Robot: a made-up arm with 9 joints. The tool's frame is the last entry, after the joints.
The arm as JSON. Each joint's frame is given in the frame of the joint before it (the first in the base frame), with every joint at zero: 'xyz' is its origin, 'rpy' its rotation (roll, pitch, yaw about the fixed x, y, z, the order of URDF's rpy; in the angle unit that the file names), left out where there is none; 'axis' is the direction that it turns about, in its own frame. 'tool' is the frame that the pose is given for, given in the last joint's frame.
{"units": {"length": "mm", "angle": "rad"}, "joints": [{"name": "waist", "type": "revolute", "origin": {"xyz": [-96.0, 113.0, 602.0]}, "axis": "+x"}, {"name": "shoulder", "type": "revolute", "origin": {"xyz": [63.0, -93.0, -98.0]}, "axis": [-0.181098, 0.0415, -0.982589]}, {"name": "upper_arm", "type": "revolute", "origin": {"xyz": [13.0, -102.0, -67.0]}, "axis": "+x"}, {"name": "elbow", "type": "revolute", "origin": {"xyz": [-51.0, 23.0, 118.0]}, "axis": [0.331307, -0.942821, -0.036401]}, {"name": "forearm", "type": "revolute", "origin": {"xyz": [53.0, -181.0, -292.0]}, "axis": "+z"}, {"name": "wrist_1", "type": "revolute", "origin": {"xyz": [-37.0, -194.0, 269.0]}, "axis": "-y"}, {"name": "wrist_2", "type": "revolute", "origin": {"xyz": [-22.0, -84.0, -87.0]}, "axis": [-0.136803, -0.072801, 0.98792]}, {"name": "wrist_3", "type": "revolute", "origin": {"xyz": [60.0, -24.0, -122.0]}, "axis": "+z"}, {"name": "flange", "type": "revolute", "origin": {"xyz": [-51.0, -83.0, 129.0]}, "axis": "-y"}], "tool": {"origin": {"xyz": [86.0, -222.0, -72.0], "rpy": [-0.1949, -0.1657, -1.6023]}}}
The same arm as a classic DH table. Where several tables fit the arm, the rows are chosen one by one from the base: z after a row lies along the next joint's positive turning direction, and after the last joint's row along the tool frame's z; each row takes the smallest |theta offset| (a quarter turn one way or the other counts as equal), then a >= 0, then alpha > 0; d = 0 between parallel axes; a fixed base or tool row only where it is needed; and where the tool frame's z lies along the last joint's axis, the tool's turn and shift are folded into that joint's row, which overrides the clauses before.
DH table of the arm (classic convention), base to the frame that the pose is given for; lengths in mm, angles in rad. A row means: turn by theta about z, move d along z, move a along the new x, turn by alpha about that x. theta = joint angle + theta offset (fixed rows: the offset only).
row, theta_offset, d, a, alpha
base (fixed), 1.5708, 602, 113, 1.5708
waist, 0.0422, -15.7, -97.1, 1.7529
shoulder, 0, 159.3, -104.7, -1.7529
upper_arm, 1.5672, -16.8, 117, -1.2331
elbow, 1.558, 159.3, 10, 1.6072
forearm, -0.3379, -16.1, 37, -1.5708
wrist_1, 0.1376, 284.1, 33.7, 1.4979
wrist_2, -1.0868, -352.4, -49.4, 0.1556
wrist_3, 1.0818, 272.8, 51, -1.5708
flange, -0.2025, 296.6, -98.7, 1.7271
tool (fixed), 1.5071, -53.9, 0, 0

